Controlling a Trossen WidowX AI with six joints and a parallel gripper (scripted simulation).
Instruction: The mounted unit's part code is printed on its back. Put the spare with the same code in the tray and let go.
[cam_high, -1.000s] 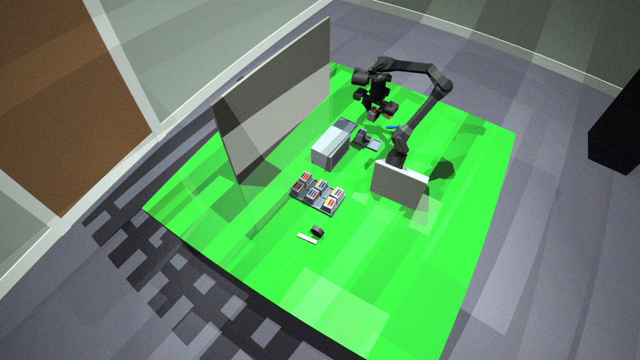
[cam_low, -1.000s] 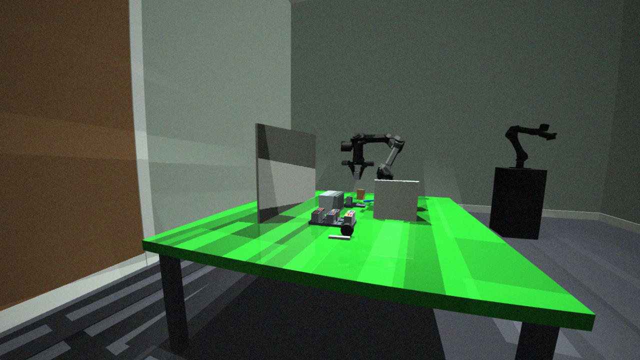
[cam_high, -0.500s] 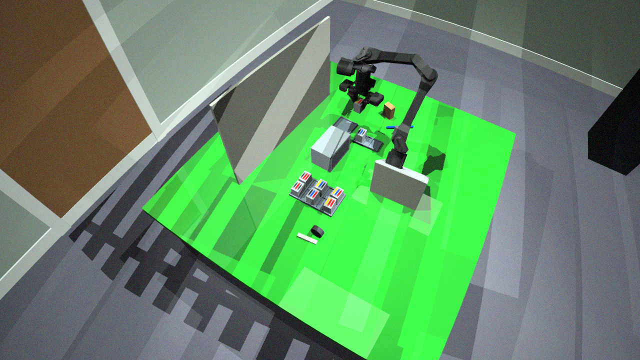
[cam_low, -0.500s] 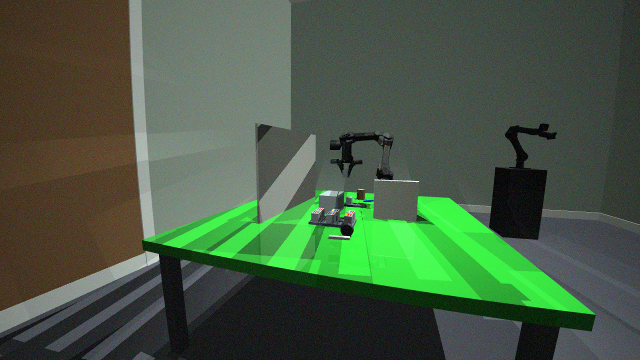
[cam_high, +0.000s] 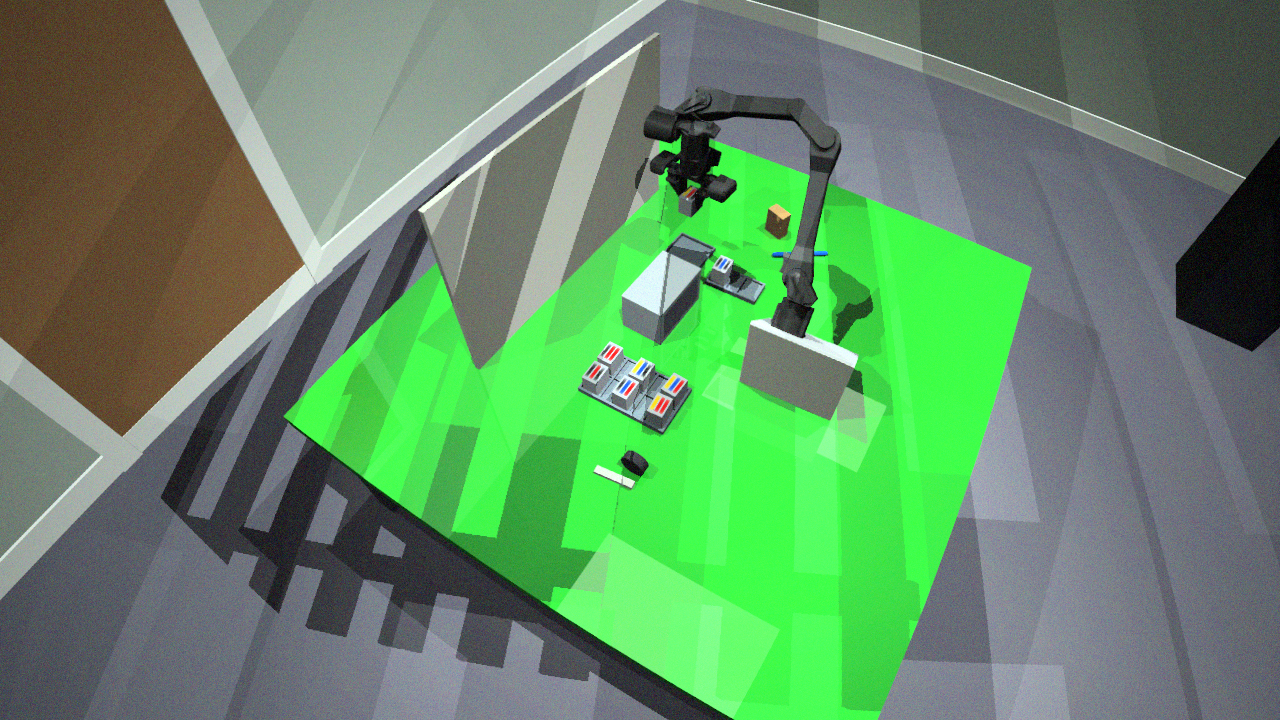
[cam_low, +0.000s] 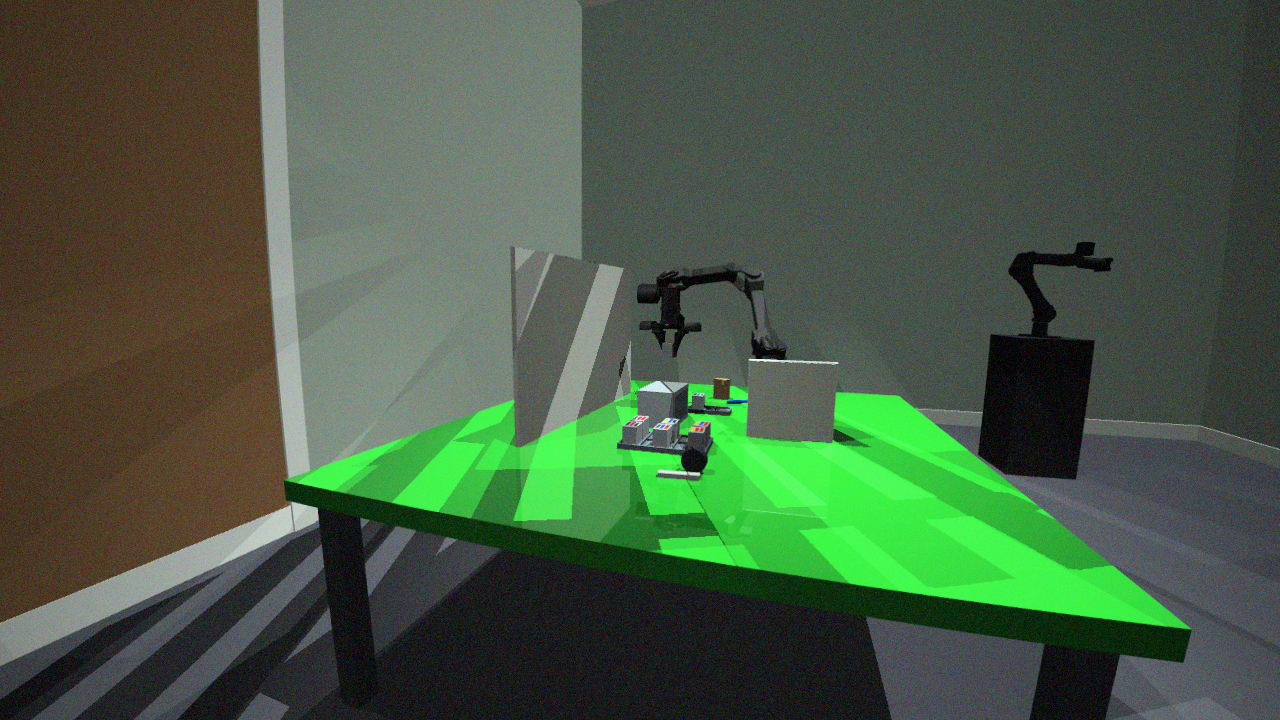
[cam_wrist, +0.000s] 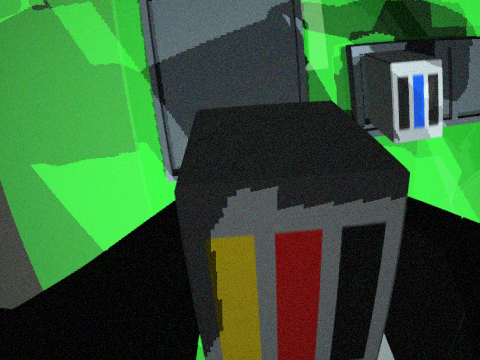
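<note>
My gripper tip is now 17 cm above the tray and 1 cm short of it. The rest, counted from my gripper tip: rack 17 cm below, 13 cm behind, 2 cm to the left; spare 2 cm above; mounted unit 18 cm to the left, 12 cm below, 2 cm behind.
</note>
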